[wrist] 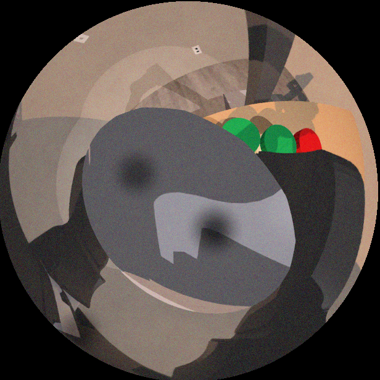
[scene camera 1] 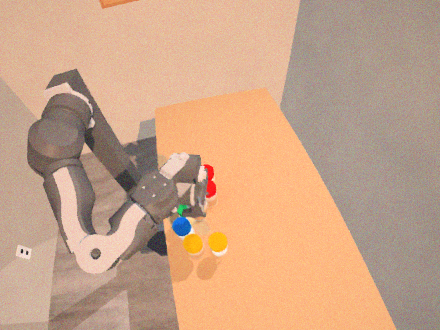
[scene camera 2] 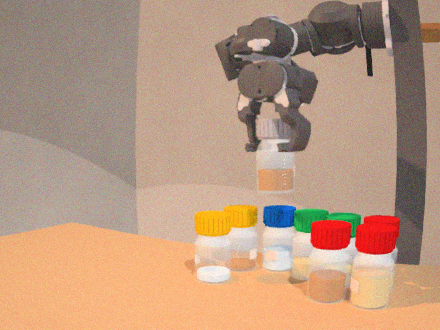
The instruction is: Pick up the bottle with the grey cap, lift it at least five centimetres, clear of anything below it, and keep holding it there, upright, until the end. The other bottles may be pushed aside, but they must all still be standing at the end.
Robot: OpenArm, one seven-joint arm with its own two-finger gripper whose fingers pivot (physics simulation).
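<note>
The bottle with the grey cap hangs upright in the air, its base above the blue cap in scene camera 2. Its grey cap fills the middle of the wrist view. My gripper is shut on this bottle, with a finger on each side at the cap and neck. In scene camera 1 the fingers largely hide the bottle. Below stand two yellow-capped bottles, a blue-capped bottle, green-capped bottles and red-capped bottles, all upright.
The standing bottles are grouped near the robot-side edge of the wooden table. The red-capped bottles are at the right in scene camera 2, the yellow-capped ones at the left. The dark robot post rises behind the table at the right.
</note>
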